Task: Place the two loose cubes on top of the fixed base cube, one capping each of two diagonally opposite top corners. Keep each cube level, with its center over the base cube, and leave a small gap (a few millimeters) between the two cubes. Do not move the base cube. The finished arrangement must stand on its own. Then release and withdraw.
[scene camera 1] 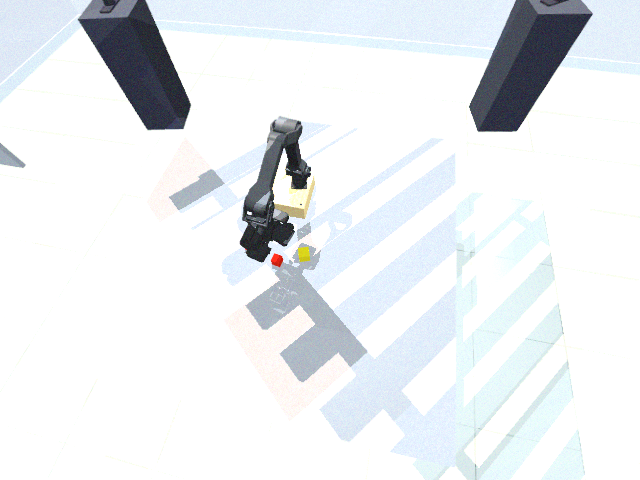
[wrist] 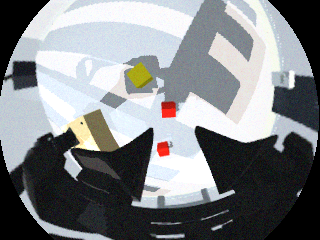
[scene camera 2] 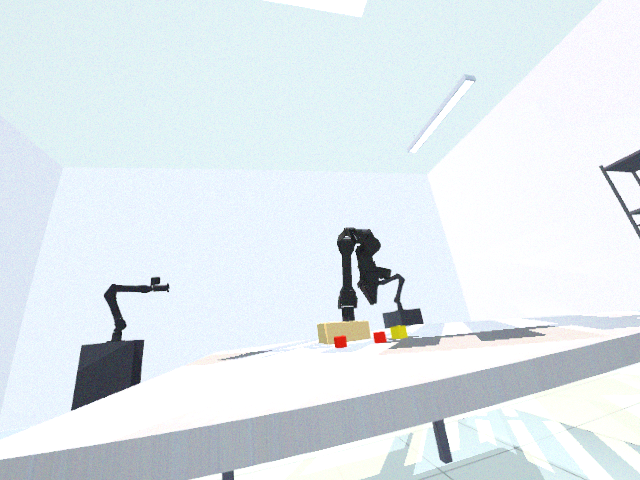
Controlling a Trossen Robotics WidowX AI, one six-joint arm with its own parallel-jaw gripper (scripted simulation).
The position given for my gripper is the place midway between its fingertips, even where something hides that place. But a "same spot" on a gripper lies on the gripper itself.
my gripper: scene camera 1 272,246; wrist; scene camera 2
same spot on my gripper: (wrist: 234,165) = (scene camera 2: 372,284)
